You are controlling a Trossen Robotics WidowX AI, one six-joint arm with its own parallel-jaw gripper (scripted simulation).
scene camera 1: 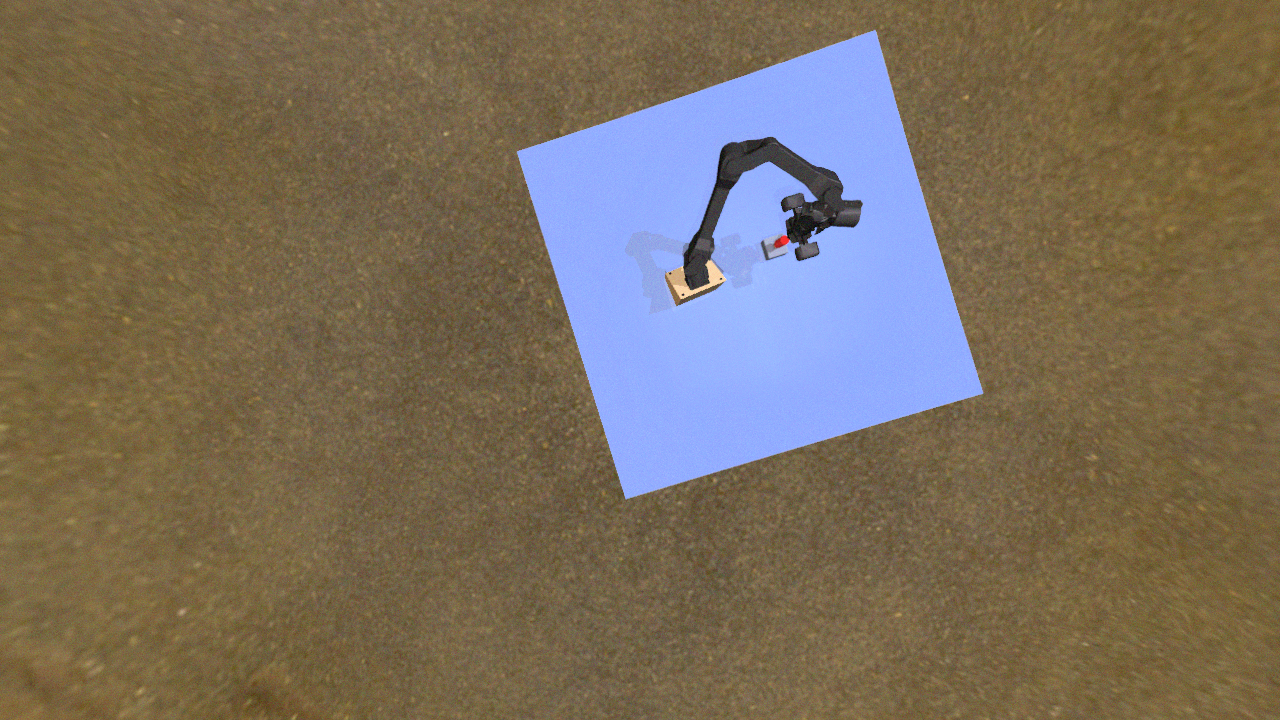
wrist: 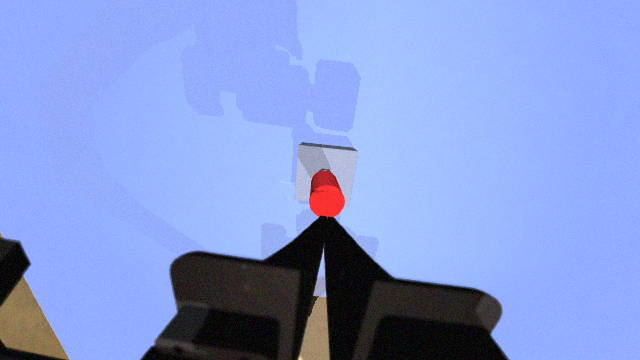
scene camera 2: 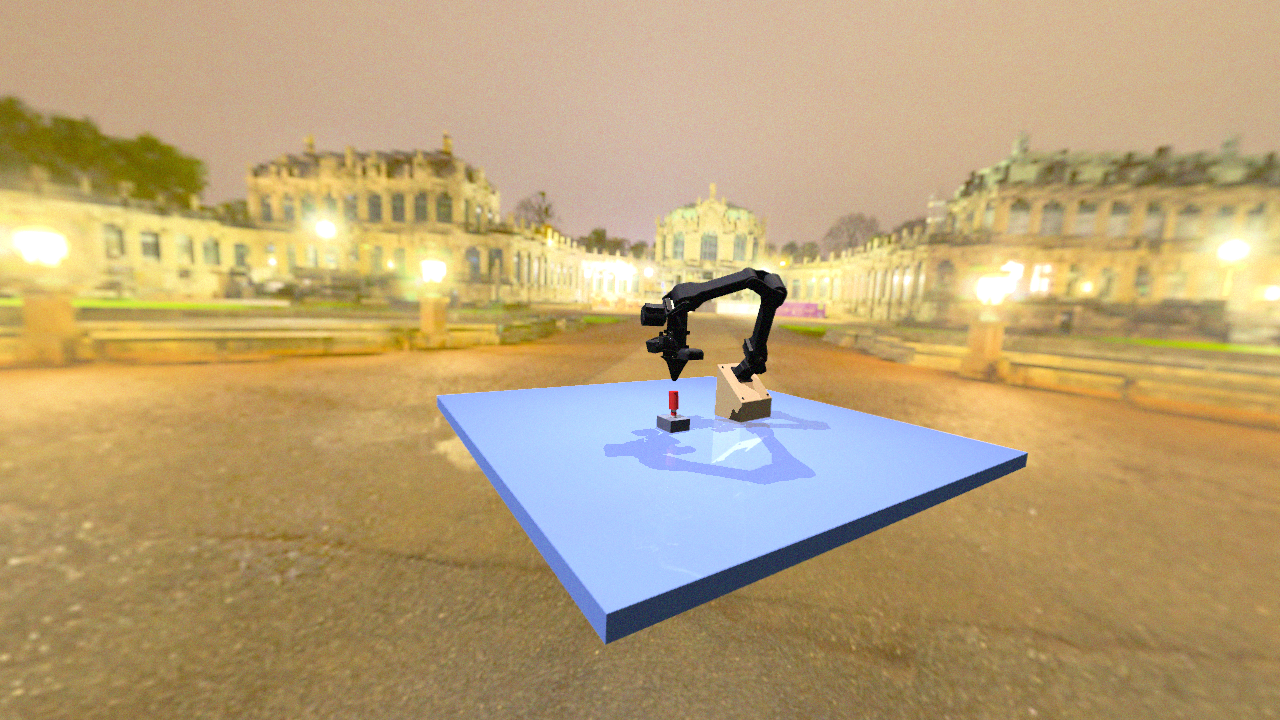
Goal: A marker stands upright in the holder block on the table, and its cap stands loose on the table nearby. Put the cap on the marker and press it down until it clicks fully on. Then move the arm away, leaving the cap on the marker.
Labels:
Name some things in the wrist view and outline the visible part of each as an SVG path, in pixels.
The gripper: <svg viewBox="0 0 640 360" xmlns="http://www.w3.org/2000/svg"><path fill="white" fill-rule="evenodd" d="M0 339L0 360L65 360L8 348ZM0 237L1 307L32 264L25 252L24 246L19 240ZM140 358L140 360L298 360L324 249L330 360L510 360L491 335L503 316L503 306L496 297L474 287L394 277L382 265L370 257L334 217L327 216L318 217L290 243L263 260L203 250L190 251L176 257L171 262L169 268L176 314L163 328L159 336L154 339L154 345L150 346Z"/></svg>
A red cap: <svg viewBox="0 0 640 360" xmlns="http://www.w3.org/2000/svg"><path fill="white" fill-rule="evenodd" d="M319 171L311 180L310 209L318 217L335 217L344 208L344 195L333 173Z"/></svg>

